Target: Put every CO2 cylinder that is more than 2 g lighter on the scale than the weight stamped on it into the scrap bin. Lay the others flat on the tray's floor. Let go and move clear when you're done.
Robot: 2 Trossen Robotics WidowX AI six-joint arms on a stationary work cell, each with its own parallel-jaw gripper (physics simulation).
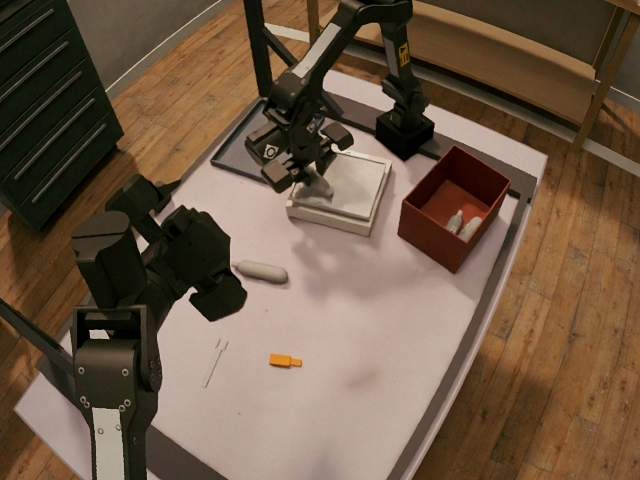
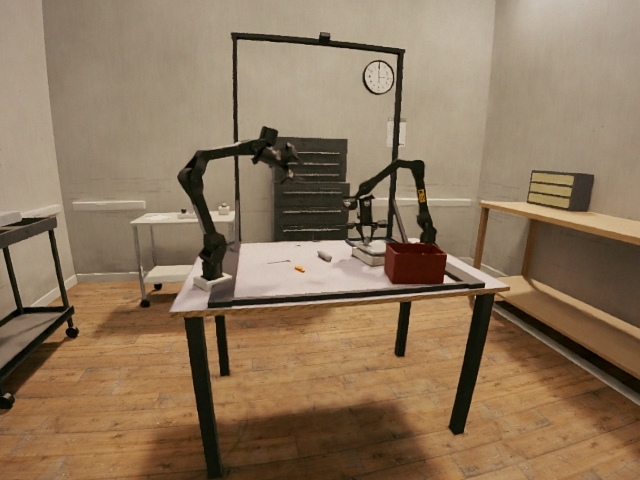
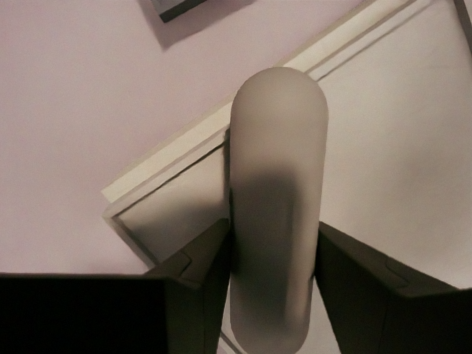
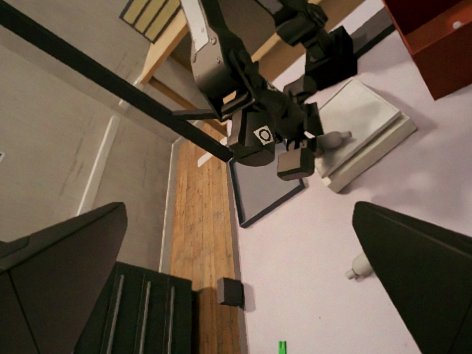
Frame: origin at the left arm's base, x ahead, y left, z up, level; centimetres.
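Where they show: left gripper, fingertip midpoint: (image 1: 314, 180) (image 3: 270, 231) (image 4: 322, 145); right gripper, fingertip midpoint: (image 1: 202, 209) (image 2: 303, 172) (image 4: 241, 212); left arm's base at its link origin: (image 1: 406, 120) (image 4: 323, 49); right arm's base at its link origin: (image 2: 212, 276).
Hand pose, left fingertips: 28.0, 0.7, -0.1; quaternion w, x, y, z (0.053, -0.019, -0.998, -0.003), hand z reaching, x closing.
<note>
Each offset is from my left fingertips to the top centre of the thing, as dx, dy, dz.
My left gripper (image 1: 310, 178) (image 2: 367, 237) (image 3: 270, 231) (image 4: 322, 145) is shut on a grey CO2 cylinder @[+0.1, +0.1, +2.5] (image 1: 320, 187) (image 3: 279, 150) (image 4: 332, 140) over the left part of the white scale @[-6.1, +1.5, -0.7] (image 1: 356, 180) (image 2: 369, 255) (image 3: 395, 150) (image 4: 361, 112); whether they touch is unclear. Another cylinder @[+19.5, +6.7, -4.1] (image 1: 262, 271) (image 2: 324, 255) (image 4: 362, 265) lies on the table. Two cylinders @[-15.7, +25.4, -3.5] (image 1: 454, 222) @[-17.6, +28.5, -3.6] (image 1: 470, 227) are in the red scrap bin @[-18.6, +23.3, +4.9] (image 1: 429, 240) (image 2: 415, 264) (image 4: 450, 65). The tray @[-2.7, -21.9, -5.1] (image 1: 240, 149) (image 4: 265, 192) is partly hidden behind my left arm. My right gripper (image 2: 295, 167) (image 4: 241, 212) is open and empty, high above the table. No stamps or readout are legible.
An orange tag-like piece @[+26.9, +24.8, -6.2] (image 1: 281, 360) (image 2: 299, 268) and a thin pale forked strip @[+38.3, +16.6, -6.8] (image 1: 212, 364) lie on the table. A small green piece @[+35.8, -10.6, -6.7] (image 4: 282, 347) lies near the table edge. A black frame post (image 1: 256, 49) (image 2: 236, 139) stands at the table's edge.
</note>
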